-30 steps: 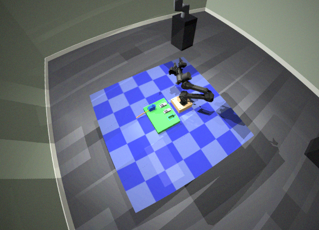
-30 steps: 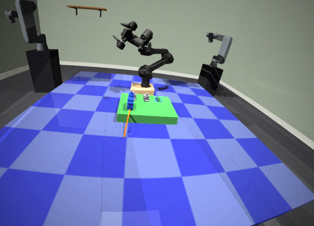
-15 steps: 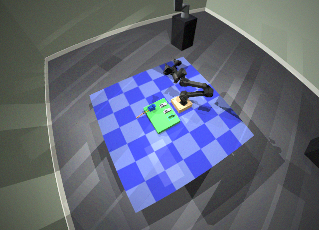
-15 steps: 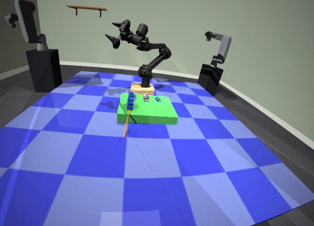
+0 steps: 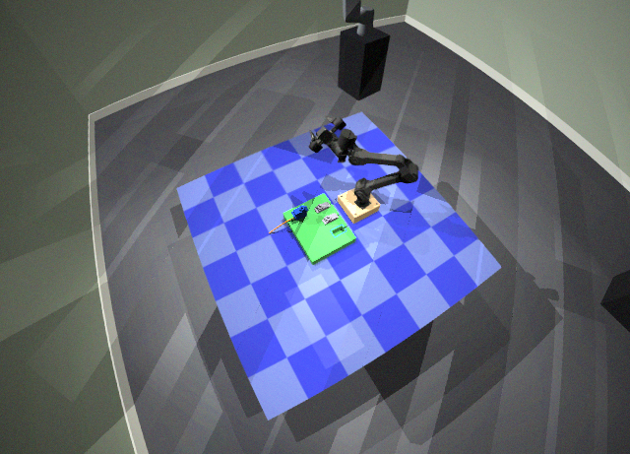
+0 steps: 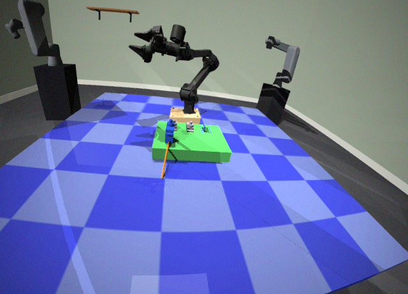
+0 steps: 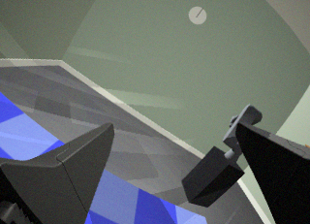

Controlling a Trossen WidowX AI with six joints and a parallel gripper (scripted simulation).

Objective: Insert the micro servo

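The green deck is 37 cm below my gripper tip, 26 cm to the left of it and 24 cm ahead of it.
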